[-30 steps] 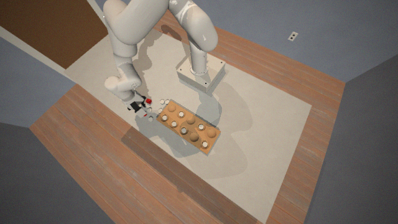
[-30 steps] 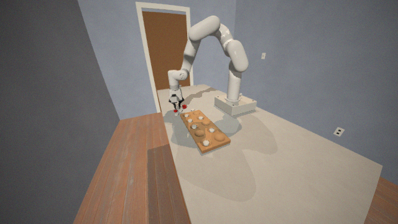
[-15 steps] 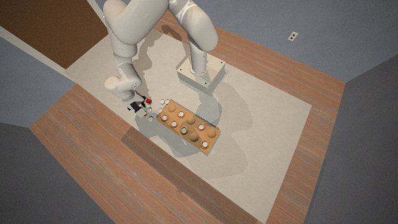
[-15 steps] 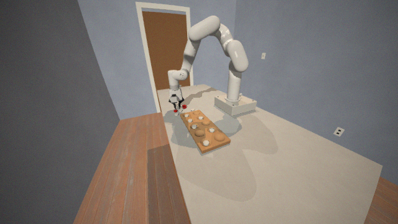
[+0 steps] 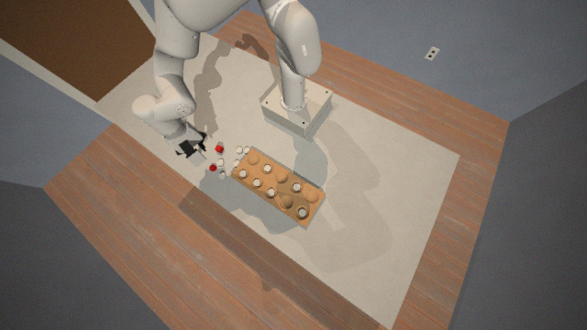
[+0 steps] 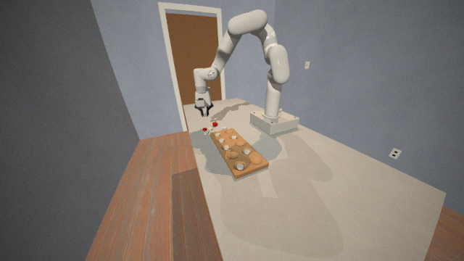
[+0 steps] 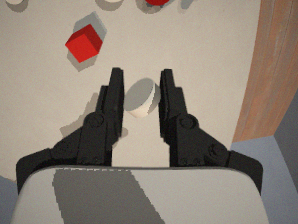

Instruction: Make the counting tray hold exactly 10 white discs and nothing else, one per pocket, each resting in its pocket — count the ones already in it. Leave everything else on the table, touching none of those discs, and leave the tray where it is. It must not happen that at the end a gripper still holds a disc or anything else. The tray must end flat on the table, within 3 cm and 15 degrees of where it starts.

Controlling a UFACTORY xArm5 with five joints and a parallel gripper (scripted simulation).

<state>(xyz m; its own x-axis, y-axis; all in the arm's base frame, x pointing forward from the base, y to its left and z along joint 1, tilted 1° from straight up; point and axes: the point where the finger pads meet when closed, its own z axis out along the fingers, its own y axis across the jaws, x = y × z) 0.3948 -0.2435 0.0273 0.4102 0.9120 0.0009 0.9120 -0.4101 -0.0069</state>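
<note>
Now: hand 100 mm above the red disc, 40 mm to the right of it and 30 mm short of it. The rest, counted from my hand: wooden counting tray (340 mm to the left, 90 mm below, 10 mm behind); then red cube (90 mm below, 60 mm behind, 20 mm to the left).
</note>
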